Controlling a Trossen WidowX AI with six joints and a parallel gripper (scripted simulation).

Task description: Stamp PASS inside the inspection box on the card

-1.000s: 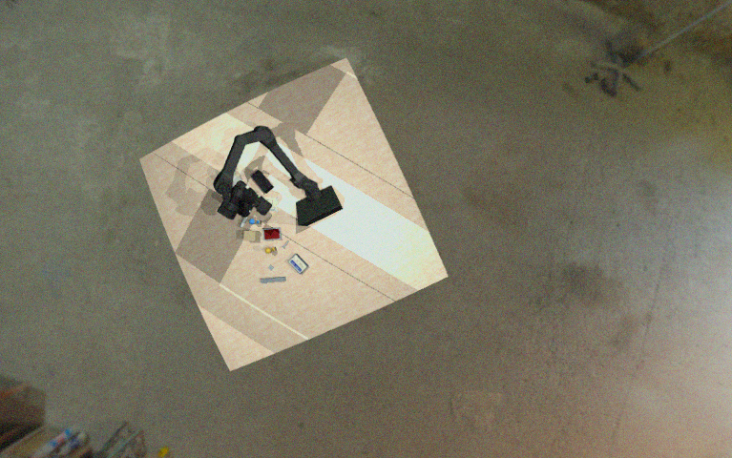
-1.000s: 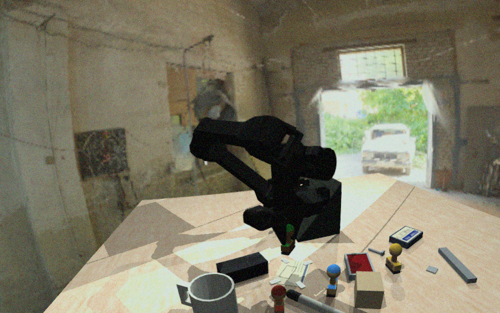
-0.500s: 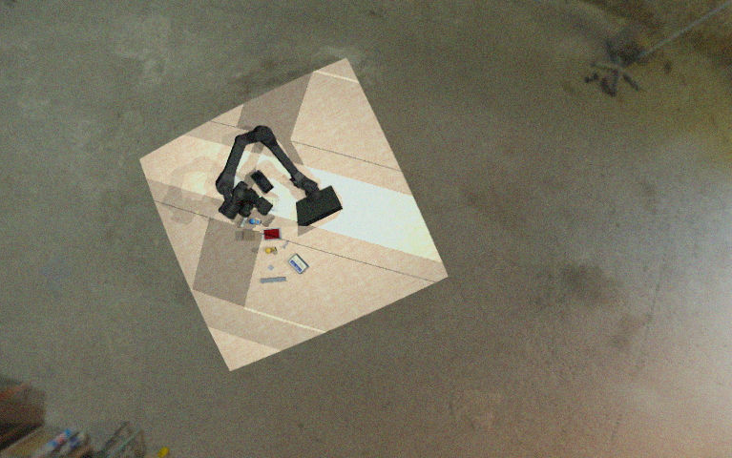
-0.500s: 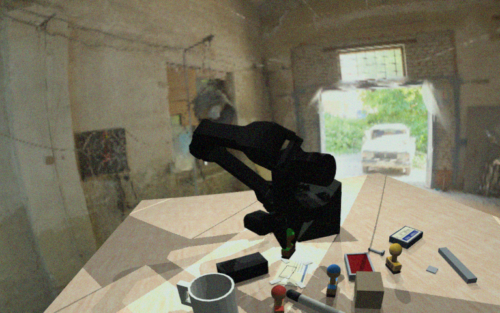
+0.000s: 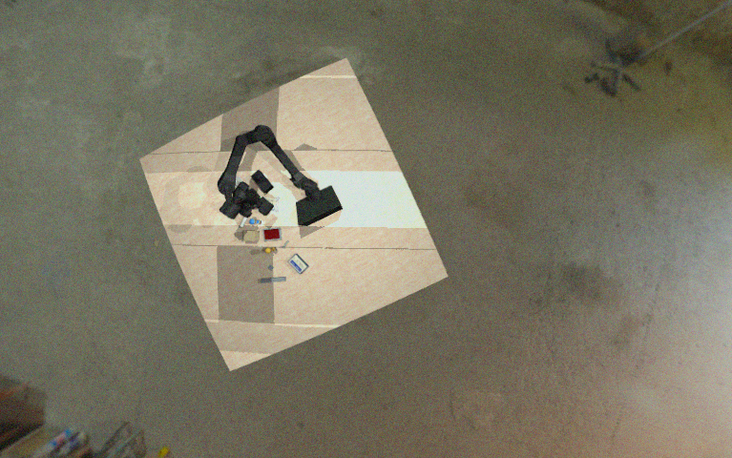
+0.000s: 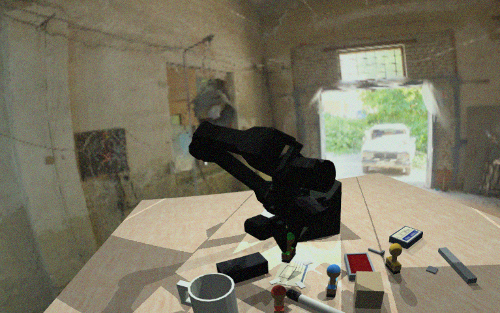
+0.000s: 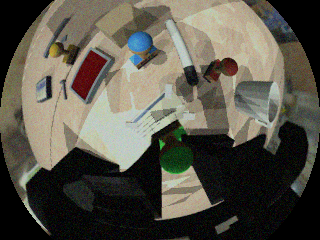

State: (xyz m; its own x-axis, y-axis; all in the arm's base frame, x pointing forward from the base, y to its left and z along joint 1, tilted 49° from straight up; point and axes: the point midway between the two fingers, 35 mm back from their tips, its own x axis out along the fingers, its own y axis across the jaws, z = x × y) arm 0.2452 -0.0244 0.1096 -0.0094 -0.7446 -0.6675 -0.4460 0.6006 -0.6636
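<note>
The white card is 1 cm to the left of my gripper tip and 7 cm below it. Also, from my gripper tip: black block 2 cm behind, 11 cm to the right, 5 cm below; then green-knobbed stamp right at my gripper tip; then blue-knobbed stamp 10 cm ahead, 7 cm to the left, 4 cm below.
</note>
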